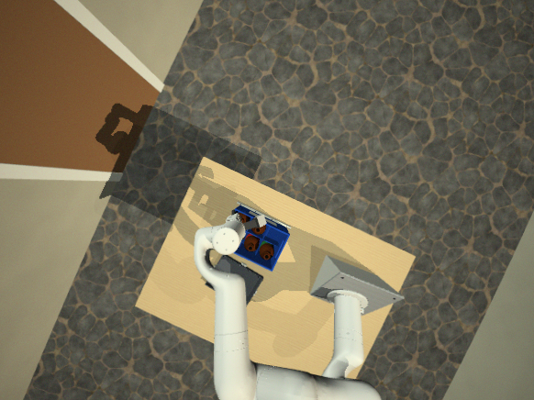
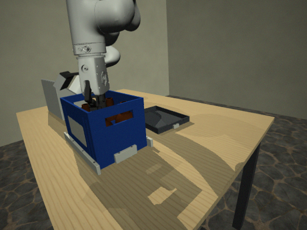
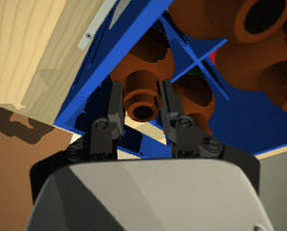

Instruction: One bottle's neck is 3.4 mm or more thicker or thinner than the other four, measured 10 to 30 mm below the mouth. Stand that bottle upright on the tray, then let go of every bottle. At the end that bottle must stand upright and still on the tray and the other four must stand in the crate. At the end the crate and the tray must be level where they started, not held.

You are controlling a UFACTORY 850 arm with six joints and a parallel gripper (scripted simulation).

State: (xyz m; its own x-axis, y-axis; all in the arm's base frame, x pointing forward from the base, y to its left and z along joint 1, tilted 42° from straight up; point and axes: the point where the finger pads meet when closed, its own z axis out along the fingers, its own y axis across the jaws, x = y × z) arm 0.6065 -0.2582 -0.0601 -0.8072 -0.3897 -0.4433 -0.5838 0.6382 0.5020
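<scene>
Right now my hand is 8 cm past the blue crate, 7 cm above it and 6 cm to the right of it. From my hand the other things lie so: brown bottle (16 cm behind, 11 cm to the left, 7 cm below); then dark tray (34 cm to the left, 15 cm below, 5 cm behind).
</scene>
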